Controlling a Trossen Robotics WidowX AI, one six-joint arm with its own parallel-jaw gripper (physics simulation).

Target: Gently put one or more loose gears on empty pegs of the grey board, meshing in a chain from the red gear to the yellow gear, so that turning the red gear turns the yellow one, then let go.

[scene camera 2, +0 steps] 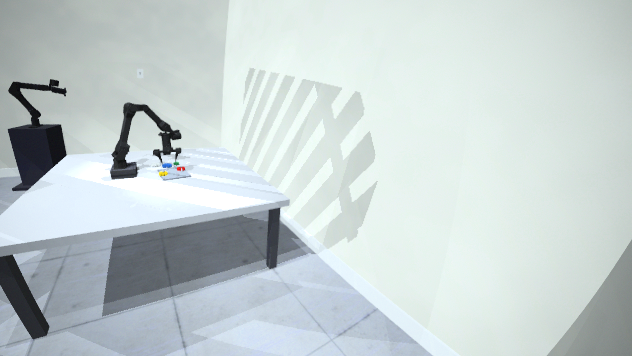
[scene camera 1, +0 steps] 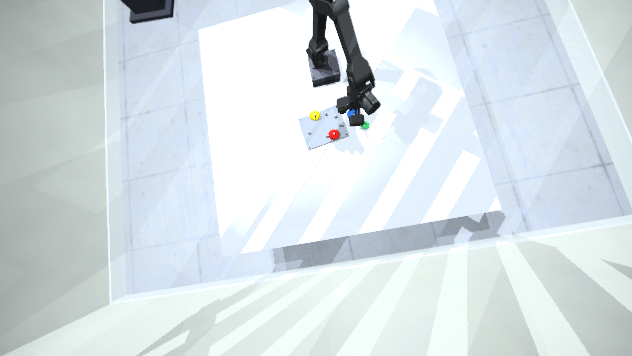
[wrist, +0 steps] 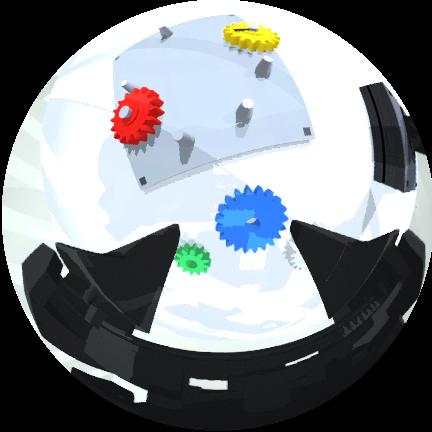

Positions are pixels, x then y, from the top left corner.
The gripper (wrist: 236,227) is open, holding nothing. Also in view: a blue gear (wrist: 267,208). A green gear (wrist: 191,258) sits on the table.
